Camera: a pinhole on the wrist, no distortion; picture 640 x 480 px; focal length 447.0 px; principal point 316.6 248.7 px. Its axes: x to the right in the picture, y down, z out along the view. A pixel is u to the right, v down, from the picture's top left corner.
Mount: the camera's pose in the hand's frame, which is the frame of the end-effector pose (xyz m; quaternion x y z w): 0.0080 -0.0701 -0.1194 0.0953 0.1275 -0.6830 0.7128
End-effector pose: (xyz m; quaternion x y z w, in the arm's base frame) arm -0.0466 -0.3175 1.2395 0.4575 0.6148 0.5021 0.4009
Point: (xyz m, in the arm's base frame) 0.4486 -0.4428 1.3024
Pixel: outside the picture
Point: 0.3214 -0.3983 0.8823
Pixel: 358.8 85.5
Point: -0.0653 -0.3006 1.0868
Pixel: 425.4 275.7
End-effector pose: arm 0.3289 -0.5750 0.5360 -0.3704 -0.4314 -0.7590 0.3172
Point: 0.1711 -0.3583 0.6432
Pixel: 327.4 401.7
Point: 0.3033 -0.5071 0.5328
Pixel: 110.5 209.1
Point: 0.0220 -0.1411 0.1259
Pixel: outside the picture
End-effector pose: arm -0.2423 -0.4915 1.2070 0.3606 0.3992 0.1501 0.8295
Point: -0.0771 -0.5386 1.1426
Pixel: 185.0 434.0
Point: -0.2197 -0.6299 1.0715
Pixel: 496.0 237.5
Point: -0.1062 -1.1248 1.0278
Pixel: 567.5 90.3
